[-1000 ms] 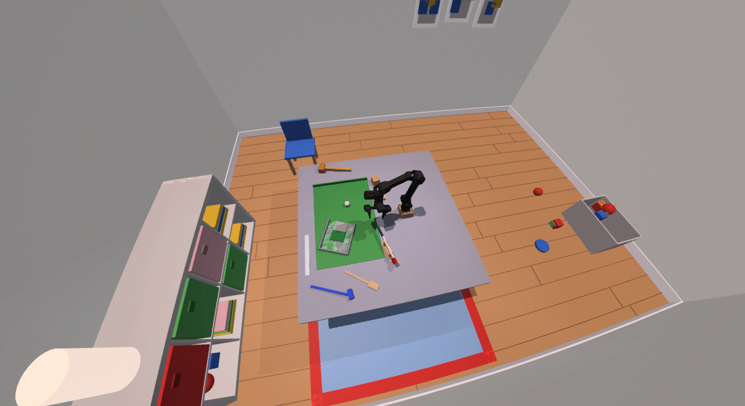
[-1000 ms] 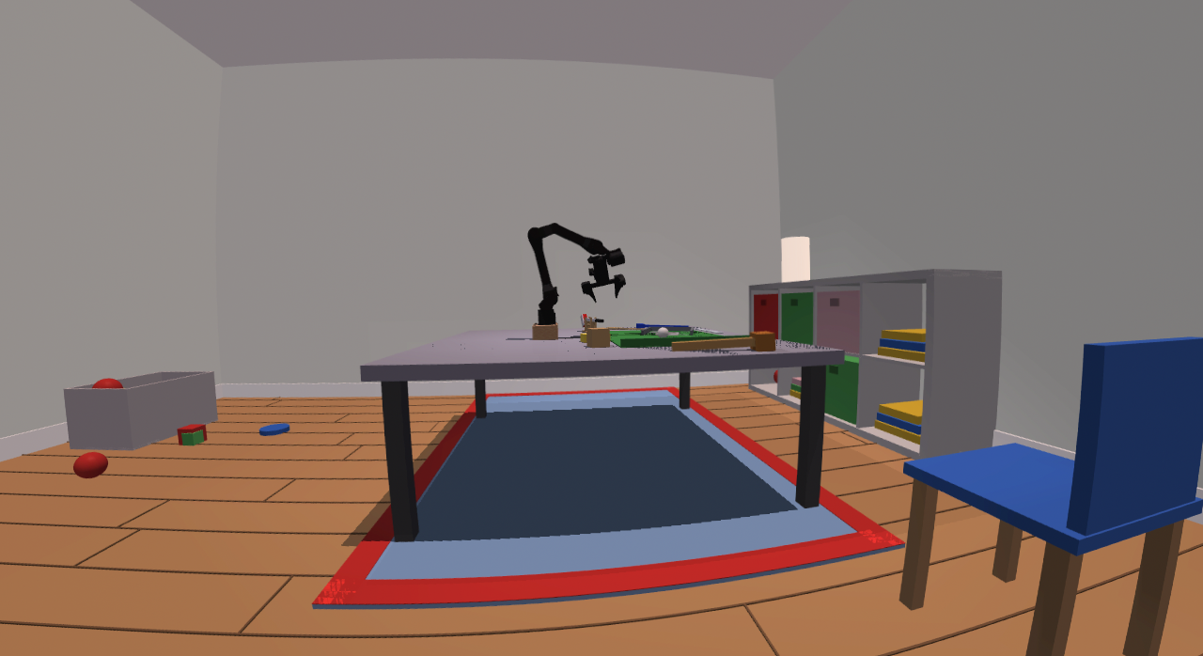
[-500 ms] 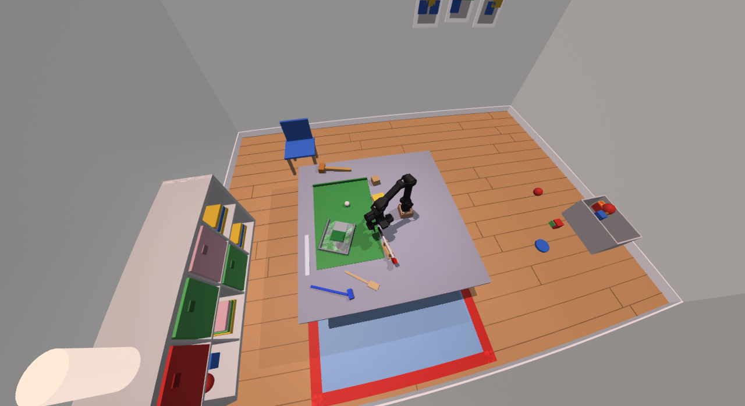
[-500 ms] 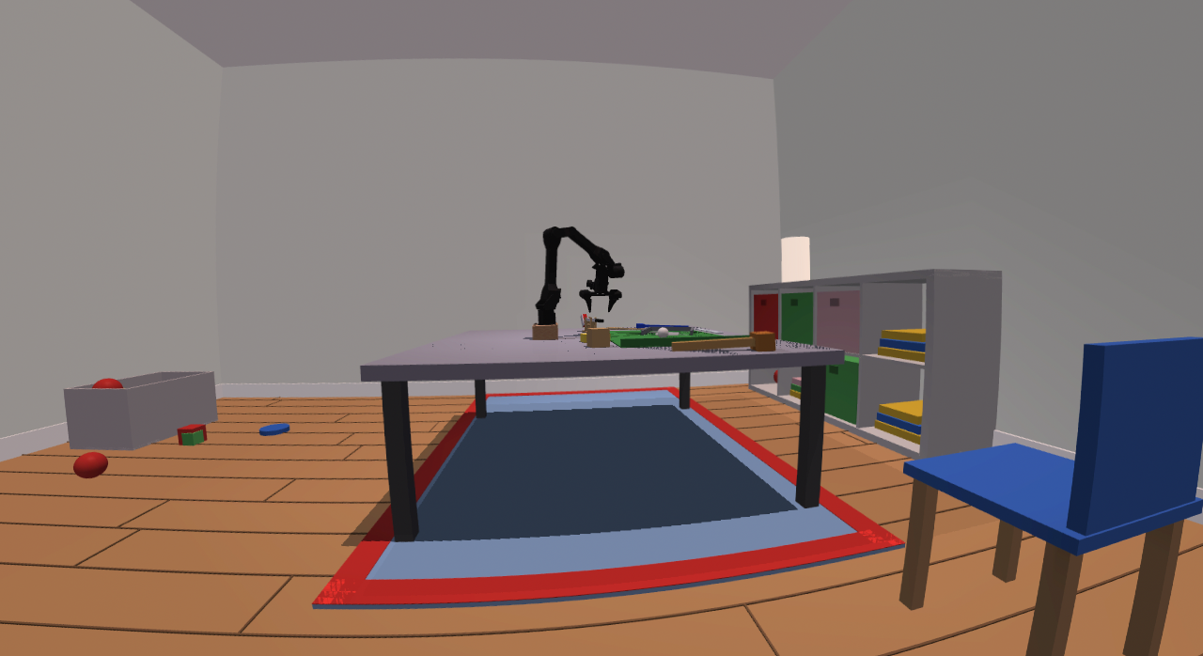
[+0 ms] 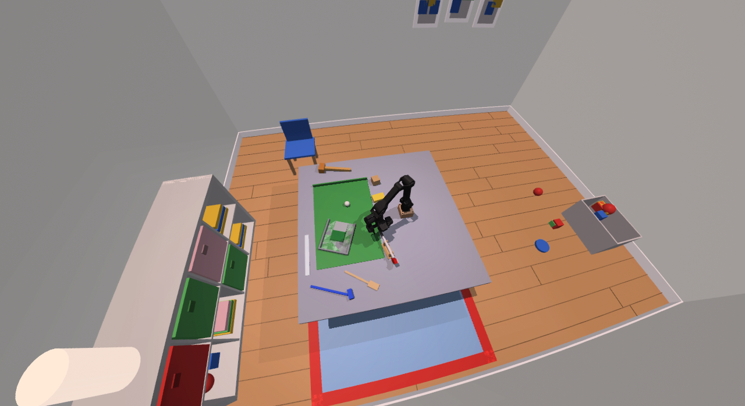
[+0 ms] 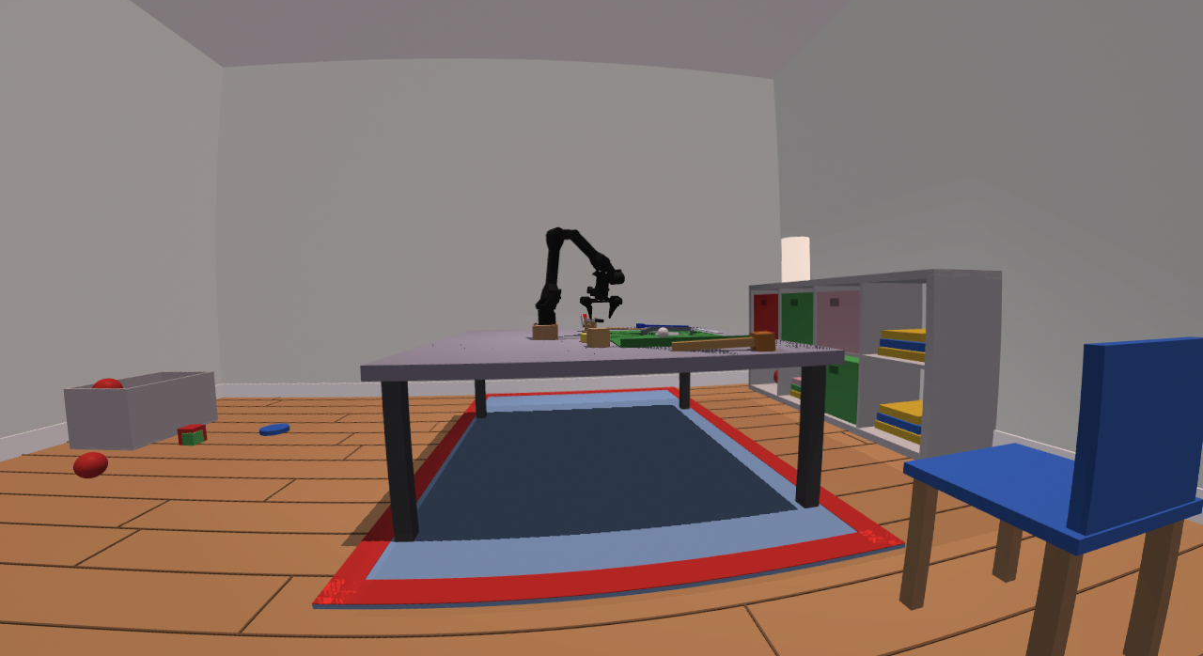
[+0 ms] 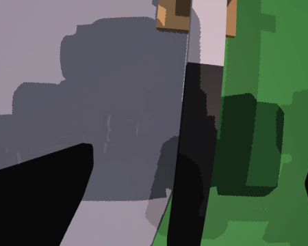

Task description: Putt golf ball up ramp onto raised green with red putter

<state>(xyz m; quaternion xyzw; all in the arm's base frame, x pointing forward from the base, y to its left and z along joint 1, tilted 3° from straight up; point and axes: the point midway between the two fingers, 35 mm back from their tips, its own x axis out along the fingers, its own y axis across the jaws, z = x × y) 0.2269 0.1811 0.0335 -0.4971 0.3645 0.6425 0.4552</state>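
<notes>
The red putter lies 10 cm to the left of my gripper tip, 4 cm behind it and 1 cm below it. From my gripper tip the other things lie so: white golf ball 29 cm to the right, 24 cm ahead, 5 cm below; yellow block 34 cm to the right, 6 cm below, 3 cm behind; wooden spatula 32 cm to the left, 14 cm ahead, 7 cm below.
</notes>
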